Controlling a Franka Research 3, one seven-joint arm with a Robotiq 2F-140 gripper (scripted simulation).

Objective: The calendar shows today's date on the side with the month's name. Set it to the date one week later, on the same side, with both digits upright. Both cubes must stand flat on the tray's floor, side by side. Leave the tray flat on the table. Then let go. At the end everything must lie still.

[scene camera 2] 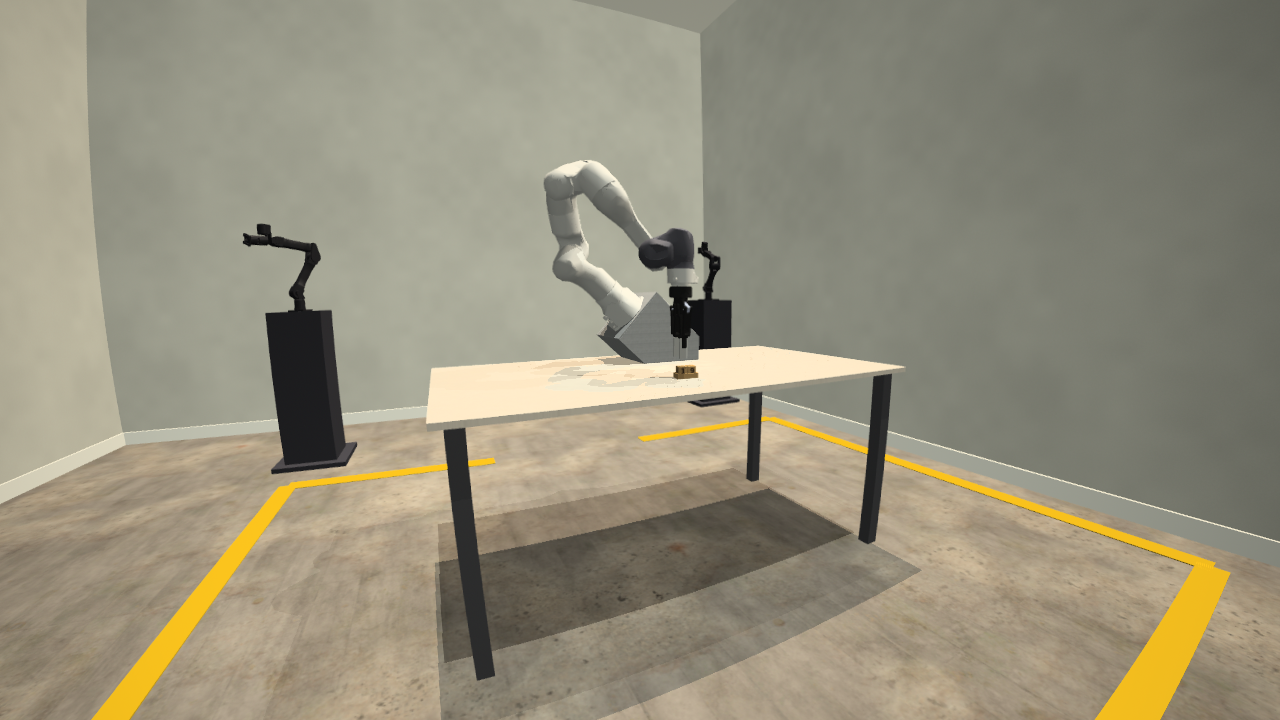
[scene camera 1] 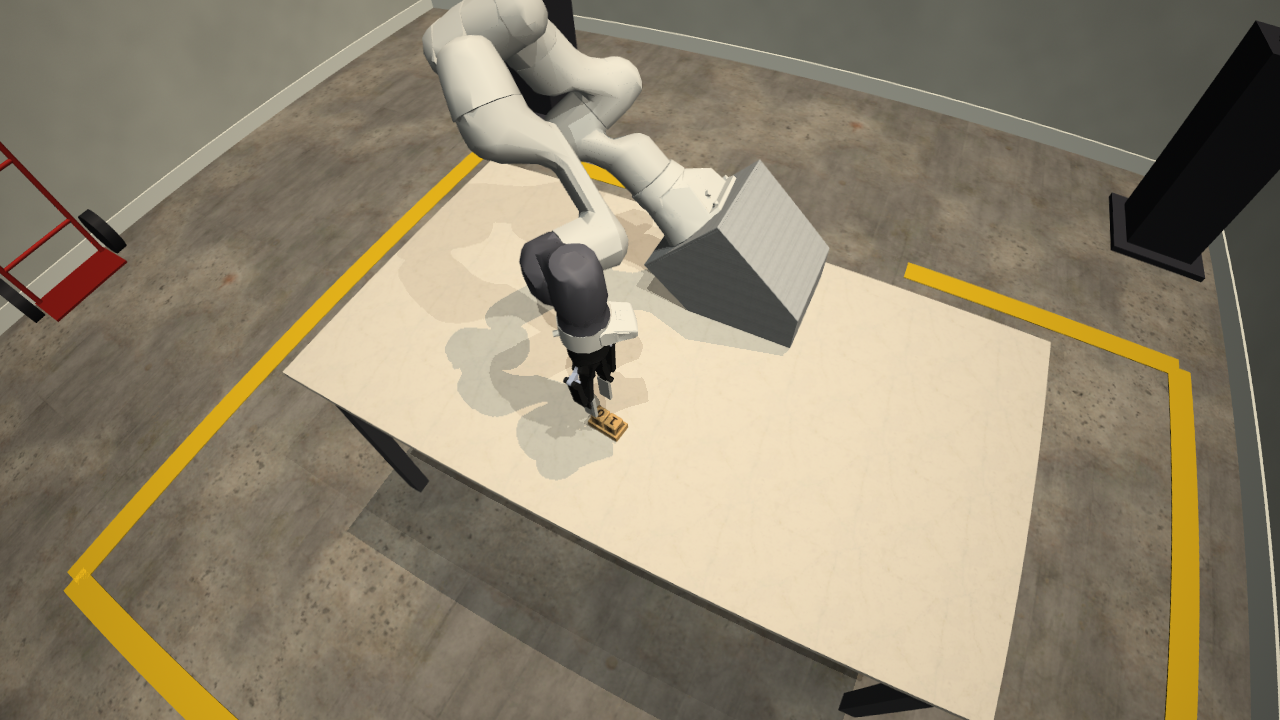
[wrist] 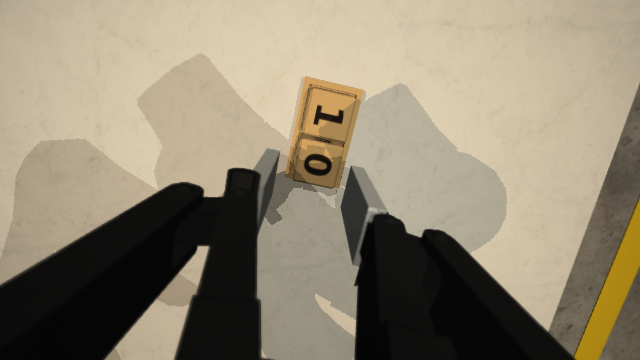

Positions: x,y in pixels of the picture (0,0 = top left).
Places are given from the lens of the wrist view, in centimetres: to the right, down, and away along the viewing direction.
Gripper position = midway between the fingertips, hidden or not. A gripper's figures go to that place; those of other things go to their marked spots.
my gripper (wrist: pixel 311 179): 0, 0, 20
wooden cube (wrist: pixel 318 160): 0, -1, 22
wooden tray (wrist: pixel 309 82): -1, -7, 23
